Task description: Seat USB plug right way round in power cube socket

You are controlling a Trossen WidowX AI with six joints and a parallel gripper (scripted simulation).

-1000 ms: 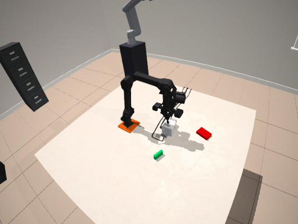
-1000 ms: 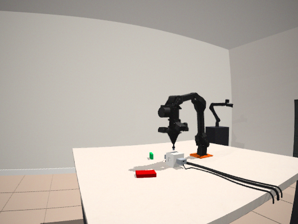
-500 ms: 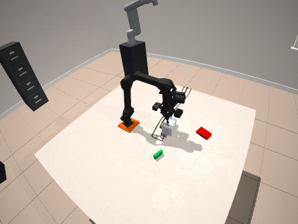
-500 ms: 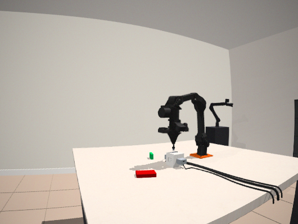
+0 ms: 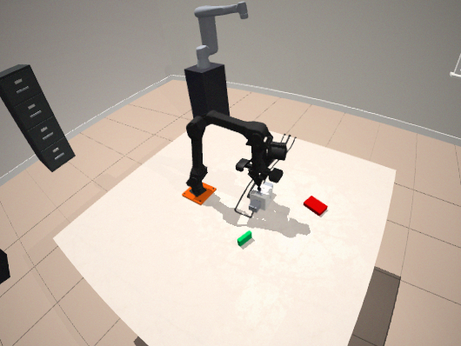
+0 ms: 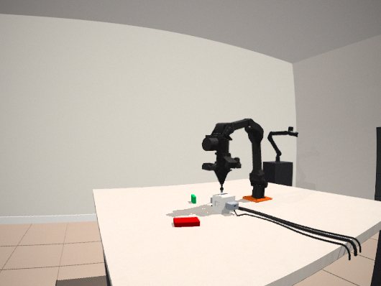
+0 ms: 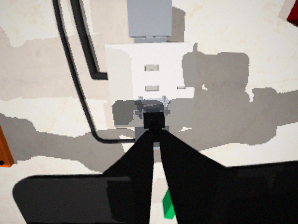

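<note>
Now: the black USB plug 2 cm below my gripper tip. From my gripper tip the other things lie so: red block: 20 cm ahead, 15 cm to the left, 11 cm below; then green block: 8 cm ahead, 18 cm to the right, 10 cm below.
</note>
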